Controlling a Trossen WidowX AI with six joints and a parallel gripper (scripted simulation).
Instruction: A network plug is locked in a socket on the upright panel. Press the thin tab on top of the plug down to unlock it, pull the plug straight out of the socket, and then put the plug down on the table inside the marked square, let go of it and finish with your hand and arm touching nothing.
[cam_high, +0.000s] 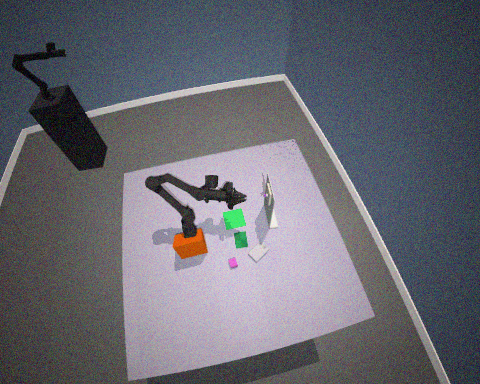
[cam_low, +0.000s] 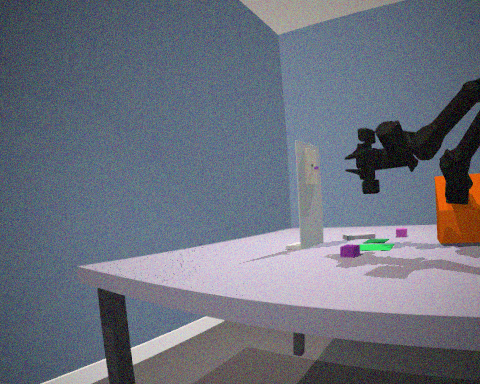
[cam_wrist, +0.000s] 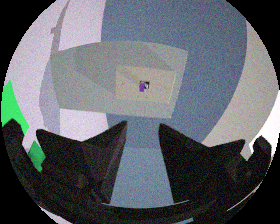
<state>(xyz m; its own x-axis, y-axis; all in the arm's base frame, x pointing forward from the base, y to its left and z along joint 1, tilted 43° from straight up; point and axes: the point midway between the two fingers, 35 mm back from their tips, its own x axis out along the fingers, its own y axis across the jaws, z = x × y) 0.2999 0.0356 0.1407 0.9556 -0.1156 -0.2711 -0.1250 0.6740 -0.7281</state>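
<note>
Right now the purple plug is 110 mm ahead of my gripper tip. The rest, counted from my gripper tip: upright white panel: 130 mm ahead, 100 mm below; green marked square: 80 mm behind, 10 mm to the left, 250 mm below.
</note>
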